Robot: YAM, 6 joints.
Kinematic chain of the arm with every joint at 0, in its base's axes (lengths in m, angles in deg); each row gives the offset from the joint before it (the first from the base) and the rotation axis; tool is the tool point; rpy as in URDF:
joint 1: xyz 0 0 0.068 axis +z
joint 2: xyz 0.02 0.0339 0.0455 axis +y
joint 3: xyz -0.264 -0.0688 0 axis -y
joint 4: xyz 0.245 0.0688 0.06 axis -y
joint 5: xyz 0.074 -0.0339 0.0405 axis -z
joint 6: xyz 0.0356 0 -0.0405 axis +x
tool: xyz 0 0 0 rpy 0 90 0
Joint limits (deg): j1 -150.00..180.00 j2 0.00..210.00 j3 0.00..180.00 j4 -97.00..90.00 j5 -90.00..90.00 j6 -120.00..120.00
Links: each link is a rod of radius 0.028 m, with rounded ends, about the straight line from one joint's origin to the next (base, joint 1, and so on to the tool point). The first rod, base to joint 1, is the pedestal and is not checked.
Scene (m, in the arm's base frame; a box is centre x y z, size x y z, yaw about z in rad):
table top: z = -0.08
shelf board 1: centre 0.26 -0.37 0 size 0.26 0.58 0.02 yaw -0.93
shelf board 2: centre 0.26 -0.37 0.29 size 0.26 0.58 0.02 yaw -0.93
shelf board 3: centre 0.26 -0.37 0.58 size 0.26 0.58 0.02 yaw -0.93
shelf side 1: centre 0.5 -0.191 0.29 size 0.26 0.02 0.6 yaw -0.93
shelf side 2: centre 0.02 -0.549 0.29 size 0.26 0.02 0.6 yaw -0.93
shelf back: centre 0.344 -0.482 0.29 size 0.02 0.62 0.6 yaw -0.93
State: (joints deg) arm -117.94 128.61 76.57 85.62 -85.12 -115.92
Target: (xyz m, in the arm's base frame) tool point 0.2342 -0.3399 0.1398
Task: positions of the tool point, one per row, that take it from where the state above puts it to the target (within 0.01 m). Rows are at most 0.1 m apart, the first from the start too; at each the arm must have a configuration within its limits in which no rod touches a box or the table.
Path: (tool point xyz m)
1: -0.1712 -0.3690 0.1879
2: -0.1583 -0.3220 0.1696
3: -0.0788 -0.3461 0.1653
4: 0.0031 -0.3510 0.1611
5: 0.0828 -0.3368 0.1570
6: 0.1560 -0.3049 0.1532
7: 0.1941 -0.3255 0.1478
8: 0.2342 -0.3399 0.1398

